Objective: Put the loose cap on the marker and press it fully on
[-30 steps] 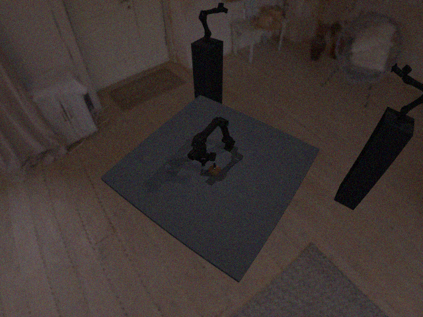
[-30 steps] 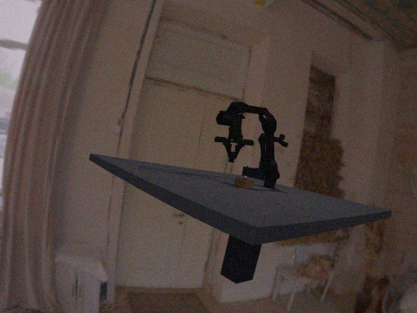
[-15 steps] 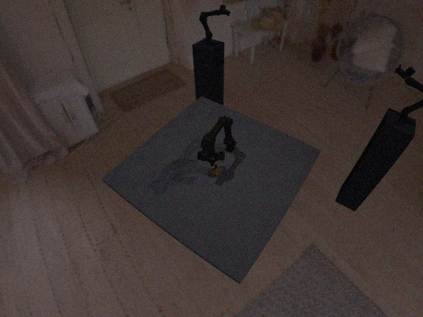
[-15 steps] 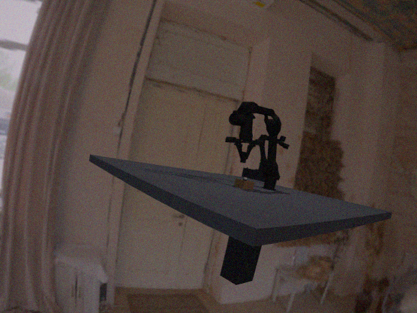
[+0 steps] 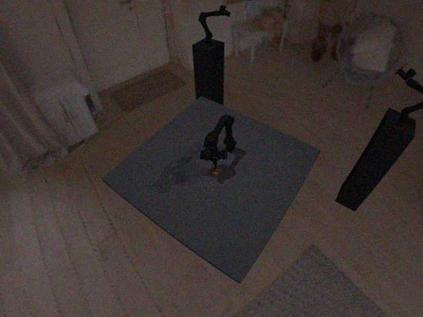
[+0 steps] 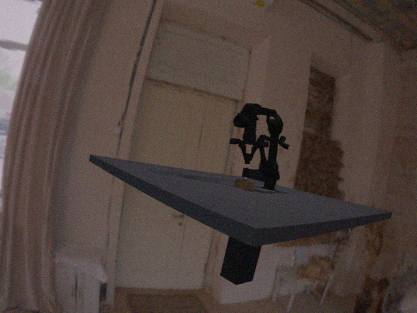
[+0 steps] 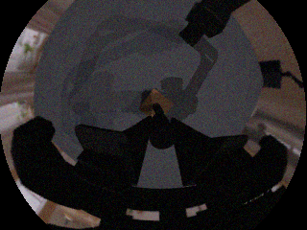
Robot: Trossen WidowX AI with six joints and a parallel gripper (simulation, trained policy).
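My gripper tip is now 1 cm to the right of the marker and 6 cm above it. From my gripper tip the other things lie so: tan holder block: 1 cm to the left, 12 cm below; dark cap: 1 cm ahead, 1 cm above.
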